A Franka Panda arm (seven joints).
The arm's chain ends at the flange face. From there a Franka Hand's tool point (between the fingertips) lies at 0.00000 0.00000 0.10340 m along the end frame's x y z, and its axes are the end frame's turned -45 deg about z.
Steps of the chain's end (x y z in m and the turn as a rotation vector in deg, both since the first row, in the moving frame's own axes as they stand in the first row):
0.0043 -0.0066 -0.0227 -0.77 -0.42 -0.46
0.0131 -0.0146 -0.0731 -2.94 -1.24 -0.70
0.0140 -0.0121 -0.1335 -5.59 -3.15 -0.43
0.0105 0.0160 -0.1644 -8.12 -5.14 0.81
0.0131 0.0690 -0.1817 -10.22 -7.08 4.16
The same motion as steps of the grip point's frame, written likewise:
0.0062 -0.0012 -0.0227 -0.25 -0.84 -0.46
0.0143 0.0011 -0.0733 -1.20 -2.96 -0.70
0.0073 0.0045 -0.1341 -1.73 -6.18 -0.43
-0.0208 0.0224 -0.1659 -2.11 -9.38 0.81
-0.0616 0.0612 -0.1841 -2.22 -12.23 4.16

